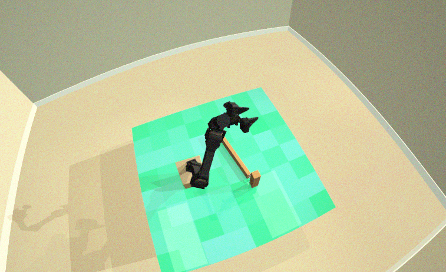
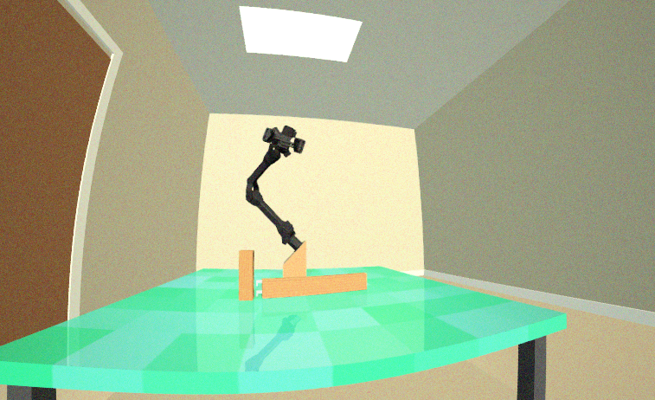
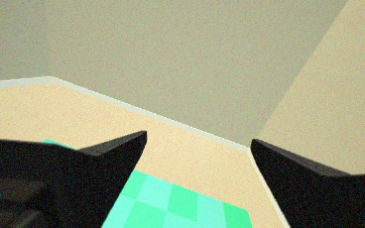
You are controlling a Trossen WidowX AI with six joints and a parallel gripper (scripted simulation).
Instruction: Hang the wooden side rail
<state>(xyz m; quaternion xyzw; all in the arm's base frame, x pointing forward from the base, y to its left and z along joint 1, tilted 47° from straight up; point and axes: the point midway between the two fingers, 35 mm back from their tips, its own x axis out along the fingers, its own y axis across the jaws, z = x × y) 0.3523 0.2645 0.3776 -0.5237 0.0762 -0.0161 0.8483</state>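
My gripper tip is 55 cm above the headboard post and 13 cm to the left of it.
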